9 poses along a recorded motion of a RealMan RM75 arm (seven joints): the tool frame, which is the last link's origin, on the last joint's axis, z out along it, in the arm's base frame.
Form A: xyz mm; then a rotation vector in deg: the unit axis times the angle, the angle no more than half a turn.
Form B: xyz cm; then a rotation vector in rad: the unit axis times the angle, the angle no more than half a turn. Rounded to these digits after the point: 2 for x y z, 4 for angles.
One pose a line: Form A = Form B
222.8, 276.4, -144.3, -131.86, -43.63, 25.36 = 22.28, 27.64, -14.43, -2.3014, -0.7615, 0.4426
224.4, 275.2, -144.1, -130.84, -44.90, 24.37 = 22.44, 27.52, -14.41, -2.2836, -0.7837, 0.4253
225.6, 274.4, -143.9, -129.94, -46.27, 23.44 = 22.56, 27.44, -14.39, -2.2679, -0.8076, 0.4091
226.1, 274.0, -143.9, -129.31, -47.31, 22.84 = 22.61, 27.40, -14.39, -2.2569, -0.8257, 0.3986
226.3, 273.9, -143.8, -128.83, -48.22, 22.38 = 22.63, 27.39, -14.38, -2.2485, -0.8416, 0.3906
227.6, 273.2, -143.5, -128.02, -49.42, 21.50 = 22.76, 27.32, -14.35, -2.2344, -0.8625, 0.3752
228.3, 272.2, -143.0, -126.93, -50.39, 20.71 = 22.83, 27.22, -14.30, -2.2153, -0.8795, 0.3615
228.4, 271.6, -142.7, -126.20, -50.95, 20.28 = 22.84, 27.16, -14.27, -2.2026, -0.8892, 0.3540
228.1, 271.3, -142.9, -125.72, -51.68, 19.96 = 22.81, 27.13, -14.29, -2.1942, -0.9020, 0.3484
